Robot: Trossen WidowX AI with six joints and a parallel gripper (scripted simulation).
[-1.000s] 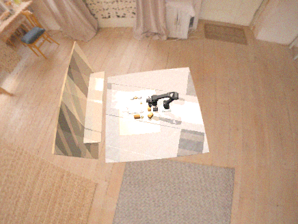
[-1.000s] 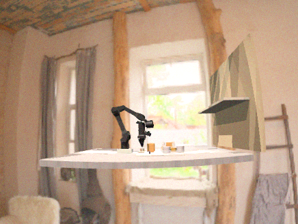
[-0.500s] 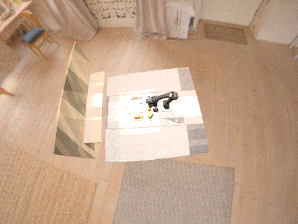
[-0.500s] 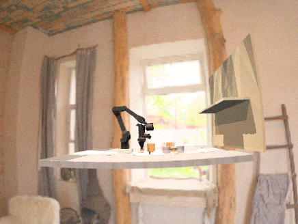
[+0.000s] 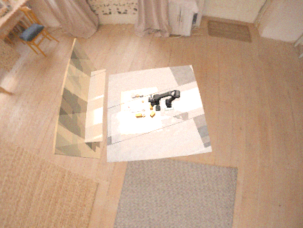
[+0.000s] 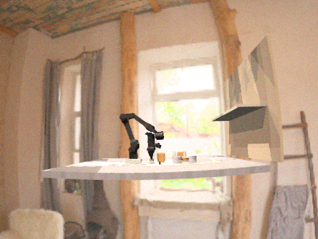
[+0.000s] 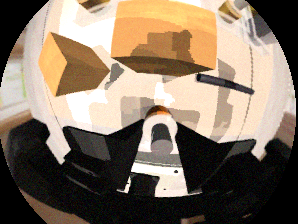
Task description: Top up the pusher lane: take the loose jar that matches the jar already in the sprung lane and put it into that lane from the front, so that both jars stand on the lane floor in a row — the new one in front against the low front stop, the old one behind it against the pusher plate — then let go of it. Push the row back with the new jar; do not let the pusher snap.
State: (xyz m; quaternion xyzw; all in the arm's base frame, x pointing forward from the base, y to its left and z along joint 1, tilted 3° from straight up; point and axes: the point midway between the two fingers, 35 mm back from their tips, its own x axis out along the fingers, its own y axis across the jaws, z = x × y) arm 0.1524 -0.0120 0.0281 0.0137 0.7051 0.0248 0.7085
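Right now my gripper tip is 250 mm short of the brown block, 110 mm to the right of it and 10 mm below it. From my gripper tip the other things lie so: tall panel (800 mm ahead, 20 mm to the left, 370 mm above); shelf (690 mm ahead, 20 mm to the left, 340 mm above).
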